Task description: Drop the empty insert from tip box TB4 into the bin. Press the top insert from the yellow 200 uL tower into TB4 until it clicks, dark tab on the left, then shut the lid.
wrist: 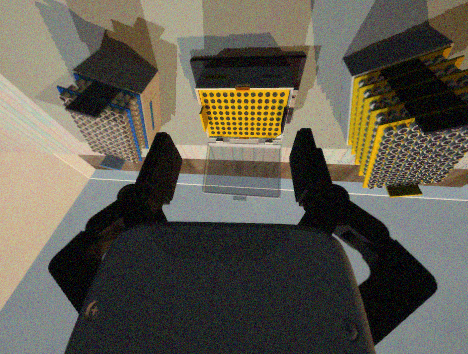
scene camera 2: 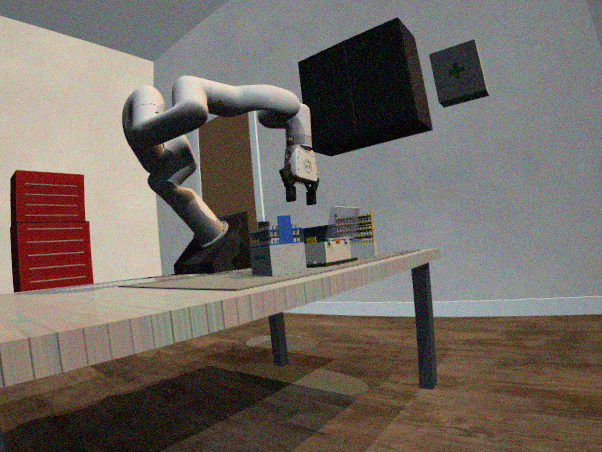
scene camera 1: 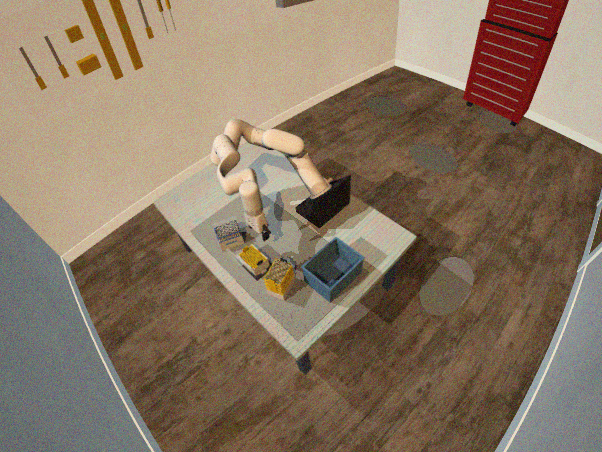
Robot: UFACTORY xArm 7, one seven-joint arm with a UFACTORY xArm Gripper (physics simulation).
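Note:
Tip box TB4 [scene camera 2: 327,251] stands between the two towers, its clear lid [wrist: 242,172] open. In it sits a yellow insert [scene camera 1: 254,256] [wrist: 243,114] with dark, empty holes; in the wrist view a small yellow tab shows at its left edge and a dark piece at its right. The yellow tower [scene camera 1: 280,281] [scene camera 2: 355,227] [wrist: 415,155] of stacked, tip-filled inserts stands on the bin side of TB4, a black strip over its top in the wrist view. The blue bin [scene camera 1: 316,285] stands beyond it. My gripper [scene camera 1: 265,236] [scene camera 2: 301,198] [wrist: 232,144] is open and empty, above and short of TB4.
A blue-trimmed tower [scene camera 1: 229,235] [scene camera 2: 280,260] [wrist: 107,127] of tips stands on TB4's other side. A black panel [scene camera 1: 325,202] stands upright by the arm's base. The table [scene camera 1: 370,220] carries a grey mat [scene camera 1: 300,320]. A black cabinet [scene camera 2: 365,85] hangs on the wall.

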